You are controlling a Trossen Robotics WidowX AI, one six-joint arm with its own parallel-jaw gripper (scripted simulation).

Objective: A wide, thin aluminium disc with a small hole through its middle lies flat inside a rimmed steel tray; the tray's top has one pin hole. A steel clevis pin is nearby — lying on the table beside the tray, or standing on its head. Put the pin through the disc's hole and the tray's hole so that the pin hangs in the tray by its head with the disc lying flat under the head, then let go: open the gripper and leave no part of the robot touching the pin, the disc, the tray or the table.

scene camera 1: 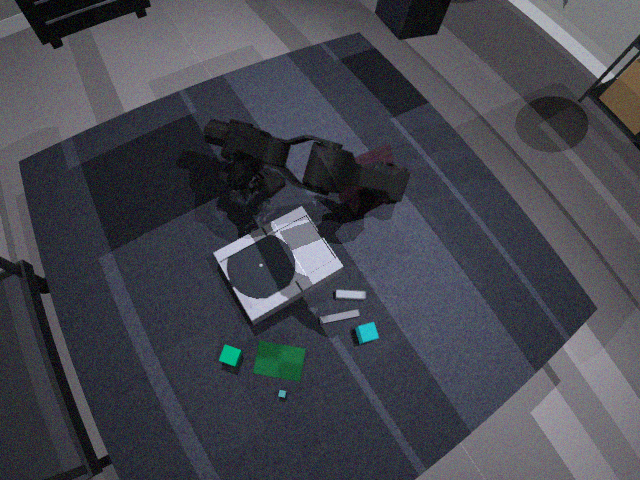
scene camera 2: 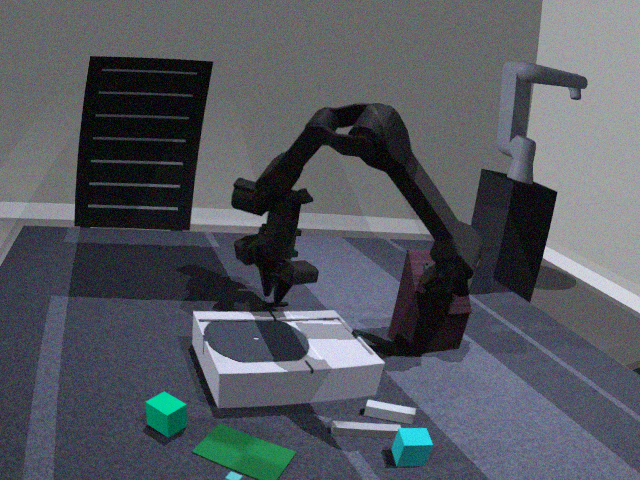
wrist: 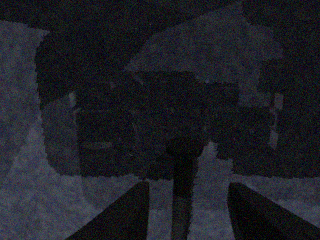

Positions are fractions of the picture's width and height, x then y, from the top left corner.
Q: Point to a flat green sheet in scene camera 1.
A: At 0.44,0.75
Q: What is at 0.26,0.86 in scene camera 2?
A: A green cube.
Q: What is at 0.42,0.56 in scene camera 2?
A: My gripper.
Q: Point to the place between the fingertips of my gripper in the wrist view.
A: At 0.59,0.80
